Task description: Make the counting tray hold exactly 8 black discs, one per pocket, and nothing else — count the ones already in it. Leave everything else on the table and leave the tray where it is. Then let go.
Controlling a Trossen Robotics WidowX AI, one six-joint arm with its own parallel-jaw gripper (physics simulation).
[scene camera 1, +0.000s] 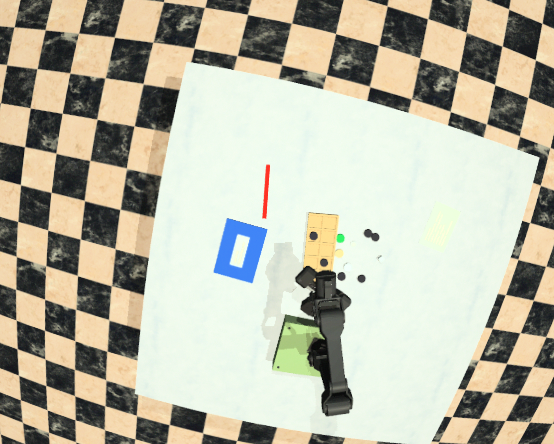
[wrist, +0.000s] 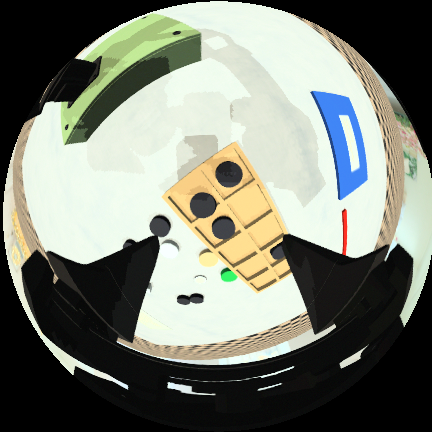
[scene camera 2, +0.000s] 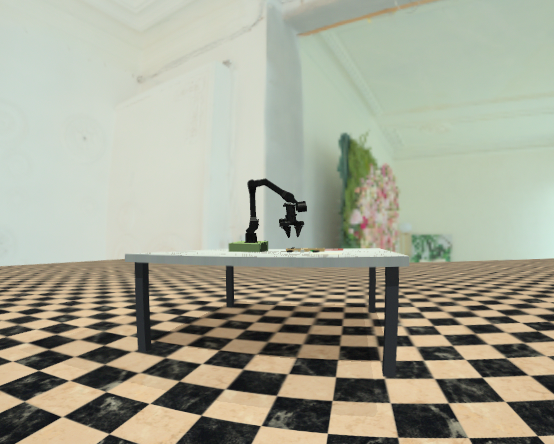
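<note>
The tan counting tray (scene camera 1: 328, 222) (wrist: 249, 204) has two columns of pockets. In the wrist view it holds several black discs: one disc (wrist: 228, 174) and another (wrist: 203, 205) in the end row nearest the robot base, one (wrist: 223, 227) in the row beyond, and one (wrist: 278, 251) farther along, partly hidden by a finger. Loose black discs lie beside the tray: one (scene camera 1: 341, 276) (wrist: 160, 226), another (scene camera 1: 361, 278), mostly hidden in the wrist view, and a touching pair (scene camera 1: 371, 235) (wrist: 190, 299). My gripper (scene camera 2: 293, 236) (wrist: 221, 241) is open and empty, above the tray.
A green disc (scene camera 1: 340, 238) (wrist: 228, 275), a yellow disc (scene camera 1: 339, 253) (wrist: 207, 258) and a white disc (scene camera 1: 348, 267) (wrist: 170, 248) lie beside the tray. A blue frame (scene camera 1: 222, 250) (wrist: 335, 135) and red bar (scene camera 1: 266, 192) (wrist: 344, 230) lie opposite. The arm stands on a green block (scene camera 1: 295, 350) (wrist: 140, 40).
</note>
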